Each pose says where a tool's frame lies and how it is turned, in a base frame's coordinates. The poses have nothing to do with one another.
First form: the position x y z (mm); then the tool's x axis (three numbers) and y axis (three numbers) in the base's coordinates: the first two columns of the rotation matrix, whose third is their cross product.
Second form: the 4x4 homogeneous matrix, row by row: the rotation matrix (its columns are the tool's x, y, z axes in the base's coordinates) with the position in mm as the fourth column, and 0 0 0 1 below. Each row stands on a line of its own. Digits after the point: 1 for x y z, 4 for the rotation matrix.
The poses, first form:
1: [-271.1 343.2 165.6 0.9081 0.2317 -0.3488 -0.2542 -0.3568 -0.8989]
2: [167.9 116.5 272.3 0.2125 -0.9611 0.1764 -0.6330 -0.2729 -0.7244]
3: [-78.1 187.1 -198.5 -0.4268 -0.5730 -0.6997 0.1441 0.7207 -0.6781]
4: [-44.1 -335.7 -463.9 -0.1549 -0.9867 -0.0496 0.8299 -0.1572 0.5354]
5: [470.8 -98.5 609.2 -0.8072 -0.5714 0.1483 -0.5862 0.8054 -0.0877]
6: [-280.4 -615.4 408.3 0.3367 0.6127 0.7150 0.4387 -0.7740 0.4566]
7: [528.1 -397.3 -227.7 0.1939 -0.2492 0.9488 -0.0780 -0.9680 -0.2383]
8: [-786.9 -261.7 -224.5 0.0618 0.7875 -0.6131 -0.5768 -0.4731 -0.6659]
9: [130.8 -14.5 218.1 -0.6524 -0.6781 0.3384 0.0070 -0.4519 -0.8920]
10: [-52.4 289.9 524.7 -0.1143 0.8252 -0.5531 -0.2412 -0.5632 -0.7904]
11: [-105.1 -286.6 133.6 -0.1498 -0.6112 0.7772 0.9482 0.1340 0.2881]
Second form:
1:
0.9081 -0.2542 -0.3327 -271.1
0.2317 -0.3568 0.9050 343.2
-0.3488 -0.8989 -0.2651 165.6
0 0 0 1

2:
0.2125 -0.6330 0.7444 167.9
-0.9611 -0.2729 0.0423 116.5
0.1764 -0.7244 -0.6664 272.3
0 0 0 1

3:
-0.4268 0.1441 0.8928 -78.1
-0.5730 0.7207 -0.3902 187.1
-0.6997 -0.6781 -0.2250 -198.5
0 0 0 1

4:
-0.1549 0.8299 -0.5361 -44.1
-0.9867 -0.1572 0.0418 -335.7
-0.0496 0.5354 0.8432 -463.9
0 0 0 1

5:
-0.8072 -0.5862 -0.0693 470.8
-0.5714 0.8054 -0.1577 -98.5
0.1483 -0.0877 -0.9851 609.2
0 0 0 1

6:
0.3367 0.4387 0.8332 -280.4
0.6127 -0.7740 0.1599 -615.4
0.7150 0.4566 -0.5294 408.3
0 0 0 1

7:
0.1939 -0.0780 0.9778 528.1
-0.2492 -0.9680 -0.0278 -397.3
0.9488 -0.2383 -0.2071 -227.7
0 0 0 1

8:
0.0618 -0.5768 -0.8145 -786.9
0.7875 -0.4731 0.3948 -261.7
-0.6131 -0.6659 0.4250 -224.5
0 0 0 1

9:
-0.6524 0.0070 0.7578 130.8
-0.6781 -0.4519 -0.5796 -14.5
0.3384 -0.8920 0.2996 218.1
0 0 0 1

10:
-0.1143 -0.2412 -0.9637 -52.4
0.8252 -0.5632 0.0431 289.9
-0.5531 -0.7904 0.2634 524.7
0 0 0 1

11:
-0.1498 0.9482 -0.2802 -105.1
-0.6112 0.1340 0.7801 -286.6
0.7772 0.2881 0.5595 133.6
0 0 0 1

